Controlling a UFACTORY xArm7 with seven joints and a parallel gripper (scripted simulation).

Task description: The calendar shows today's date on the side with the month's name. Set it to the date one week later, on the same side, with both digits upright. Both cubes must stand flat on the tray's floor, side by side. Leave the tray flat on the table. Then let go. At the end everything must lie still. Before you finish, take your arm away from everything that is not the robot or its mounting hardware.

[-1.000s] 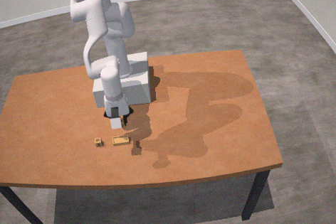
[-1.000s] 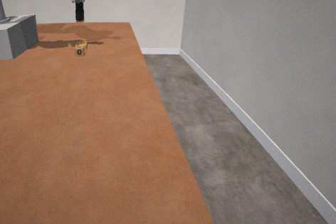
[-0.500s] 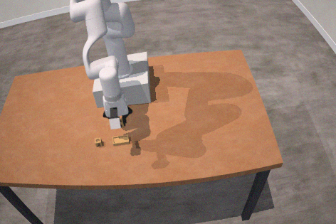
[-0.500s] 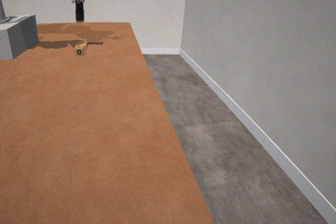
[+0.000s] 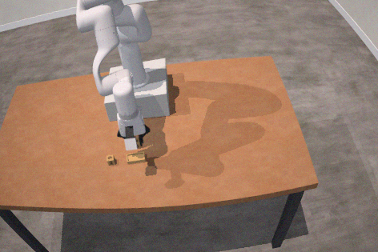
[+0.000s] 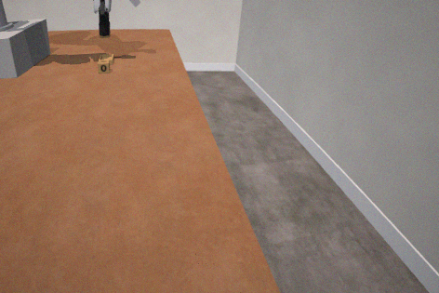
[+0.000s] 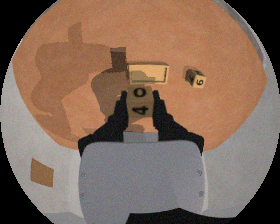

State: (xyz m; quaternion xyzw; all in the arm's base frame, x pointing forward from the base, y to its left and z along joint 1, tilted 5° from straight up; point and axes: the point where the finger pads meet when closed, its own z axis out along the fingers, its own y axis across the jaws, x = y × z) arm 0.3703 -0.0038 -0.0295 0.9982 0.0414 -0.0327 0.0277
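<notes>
Right now my hand is 10 cm above the wooden tray and 2 cm to the left of it.
</notes>
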